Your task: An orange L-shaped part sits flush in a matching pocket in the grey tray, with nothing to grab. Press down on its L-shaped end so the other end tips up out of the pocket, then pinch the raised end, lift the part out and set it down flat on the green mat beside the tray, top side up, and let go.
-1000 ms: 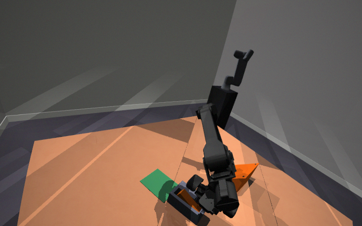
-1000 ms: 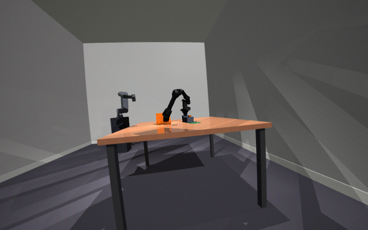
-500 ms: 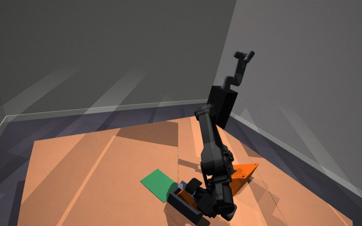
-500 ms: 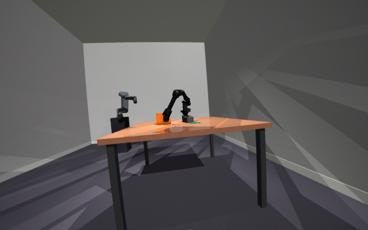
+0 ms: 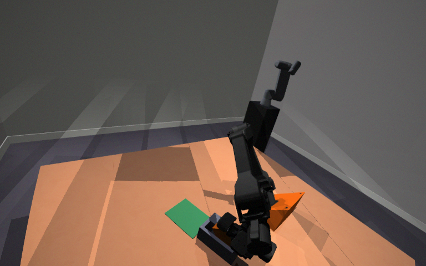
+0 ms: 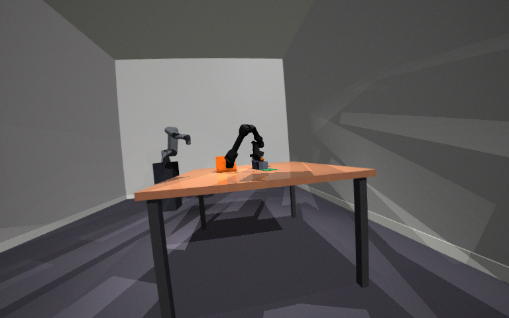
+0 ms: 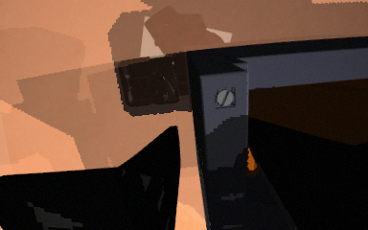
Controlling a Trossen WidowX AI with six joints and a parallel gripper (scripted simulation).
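Now: gripper tip 4 cm to the left of the orange l-shaped part and 1 cm short of it. The rest, counted from my gripper tip: green mat 21 cm to the right, 7 cm ahead, 5 cm below.
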